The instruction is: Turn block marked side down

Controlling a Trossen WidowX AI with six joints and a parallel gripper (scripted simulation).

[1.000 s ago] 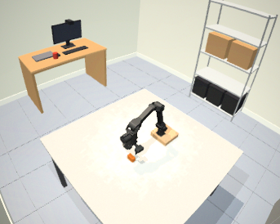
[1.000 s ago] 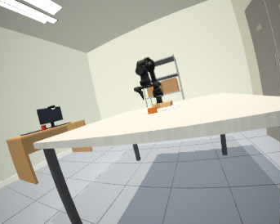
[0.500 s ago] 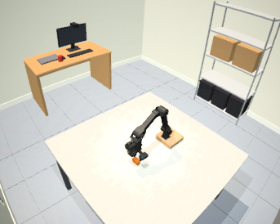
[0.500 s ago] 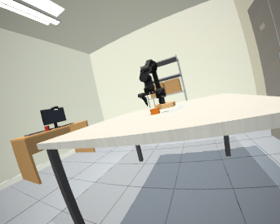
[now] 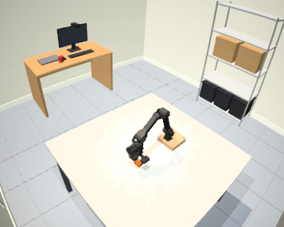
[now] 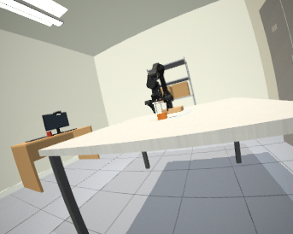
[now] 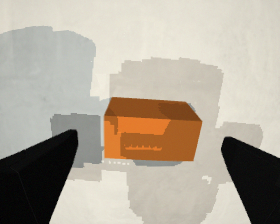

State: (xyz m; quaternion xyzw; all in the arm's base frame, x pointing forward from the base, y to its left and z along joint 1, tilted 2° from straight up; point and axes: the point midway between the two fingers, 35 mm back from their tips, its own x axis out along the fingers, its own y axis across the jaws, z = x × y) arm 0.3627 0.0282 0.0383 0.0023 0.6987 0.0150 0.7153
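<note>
The block is 10 mm behind my gripper tip and 30 mm below it.
</note>
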